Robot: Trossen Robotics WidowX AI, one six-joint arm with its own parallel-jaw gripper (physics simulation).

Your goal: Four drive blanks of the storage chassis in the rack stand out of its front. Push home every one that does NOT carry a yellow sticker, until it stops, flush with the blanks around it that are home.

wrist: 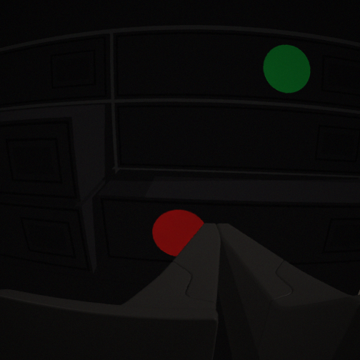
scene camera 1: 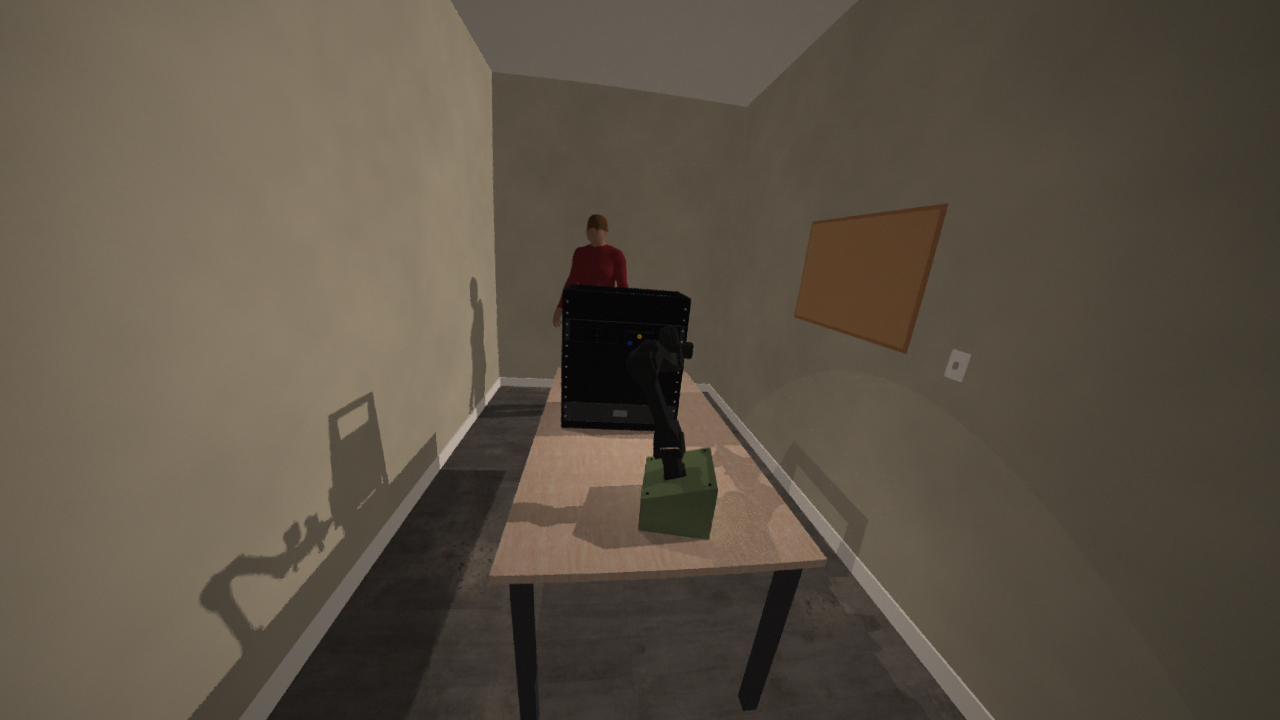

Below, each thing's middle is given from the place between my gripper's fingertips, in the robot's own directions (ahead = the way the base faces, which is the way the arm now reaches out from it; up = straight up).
Scene:
Right now the black rack (scene camera 1: 597, 391) is 150 mm ahead of my hand, 160 mm to the left of it and 120 mm below it.

